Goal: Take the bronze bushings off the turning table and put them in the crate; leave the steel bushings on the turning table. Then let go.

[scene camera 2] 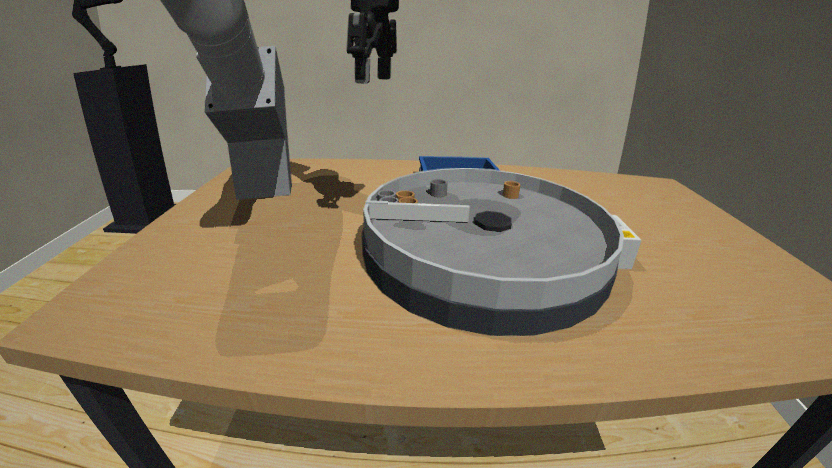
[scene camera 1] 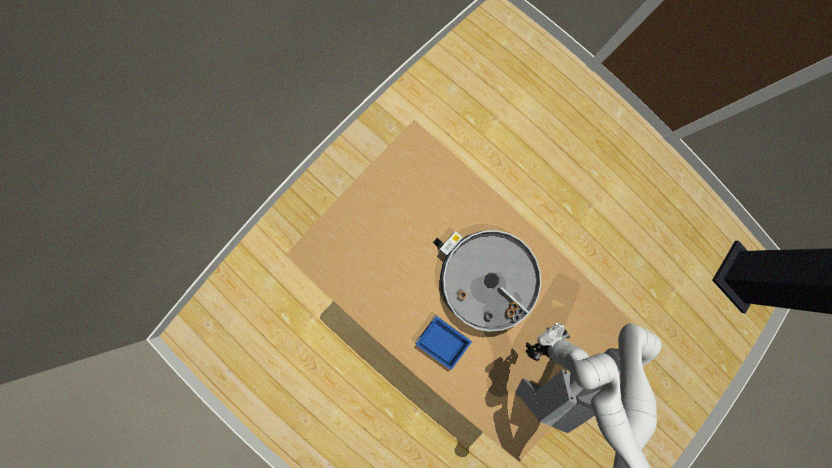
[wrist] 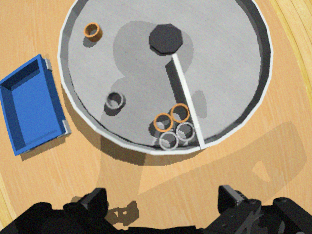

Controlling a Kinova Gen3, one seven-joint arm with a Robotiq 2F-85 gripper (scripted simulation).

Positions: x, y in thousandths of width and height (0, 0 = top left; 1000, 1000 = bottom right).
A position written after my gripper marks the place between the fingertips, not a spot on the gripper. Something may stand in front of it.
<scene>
In view: my gripper (scene camera 2: 449, 174), a blue crate (scene camera 1: 528, 730) and a grey turning table (scene camera 1: 579, 565).
My gripper shows as well in the wrist view (wrist: 521, 857). The blue crate is seen too in scene camera 2 (scene camera 2: 514, 349). The grey turning table also shows in the wrist view (wrist: 710, 241).
</scene>
